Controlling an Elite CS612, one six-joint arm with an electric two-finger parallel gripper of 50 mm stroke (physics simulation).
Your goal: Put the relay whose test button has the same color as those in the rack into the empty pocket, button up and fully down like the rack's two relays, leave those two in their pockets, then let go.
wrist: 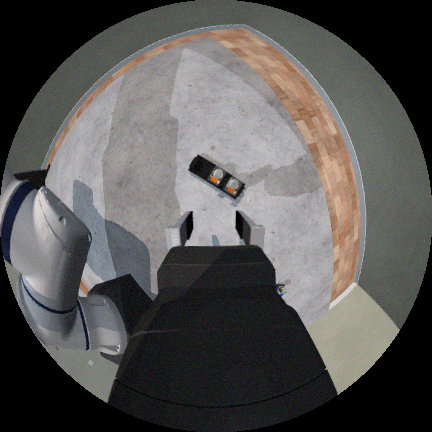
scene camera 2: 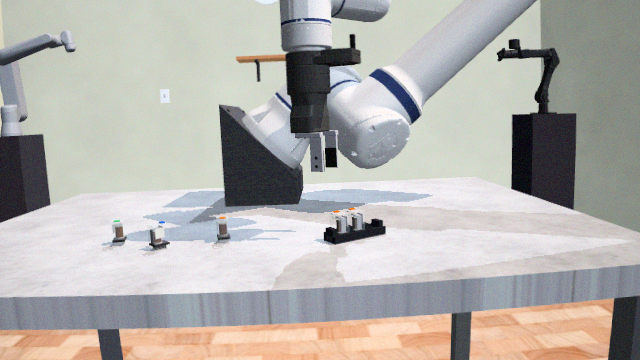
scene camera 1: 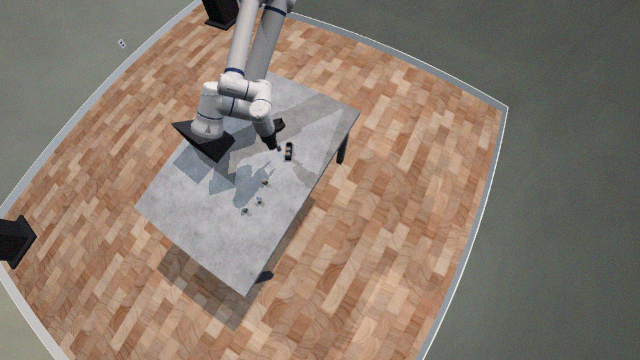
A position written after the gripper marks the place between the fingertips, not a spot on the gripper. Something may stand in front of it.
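Observation:
There's a black rack (scene camera 2: 375, 228) to be seen here. You can see the gripper (scene camera 2: 325, 169) as well, and the wrist view has the gripper (wrist: 213, 219) too.

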